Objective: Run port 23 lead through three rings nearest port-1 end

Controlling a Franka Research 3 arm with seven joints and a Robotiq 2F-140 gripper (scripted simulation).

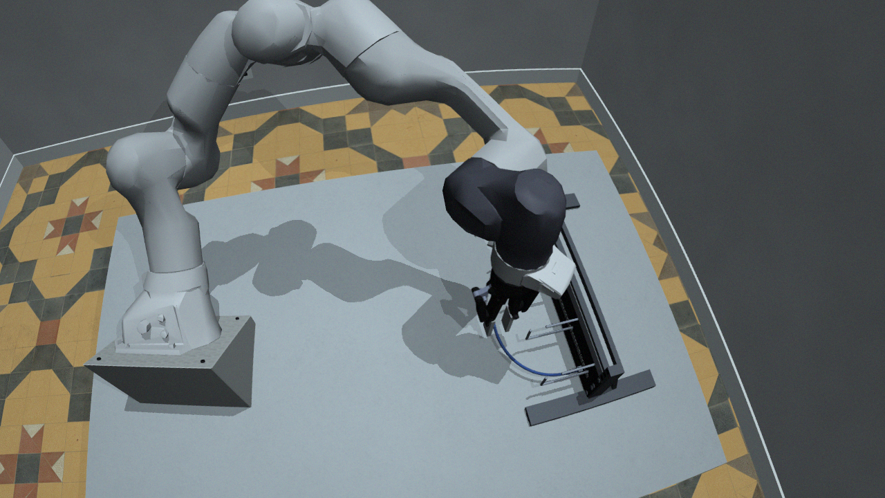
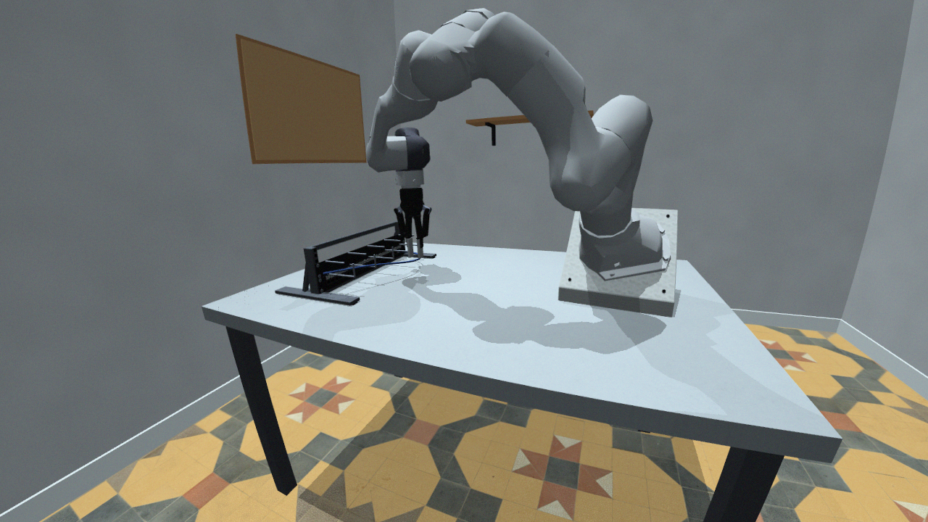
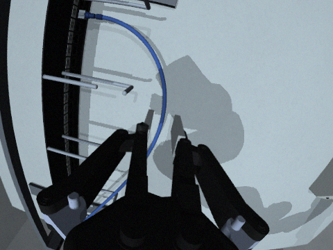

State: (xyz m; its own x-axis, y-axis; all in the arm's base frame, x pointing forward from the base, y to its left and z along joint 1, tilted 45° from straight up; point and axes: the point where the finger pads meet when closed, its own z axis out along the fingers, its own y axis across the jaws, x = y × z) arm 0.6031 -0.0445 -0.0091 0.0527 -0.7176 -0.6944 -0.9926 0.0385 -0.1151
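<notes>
My gripper is now 17 cm short of the rack, 7 cm to the right of it and 1 cm above it.
</notes>
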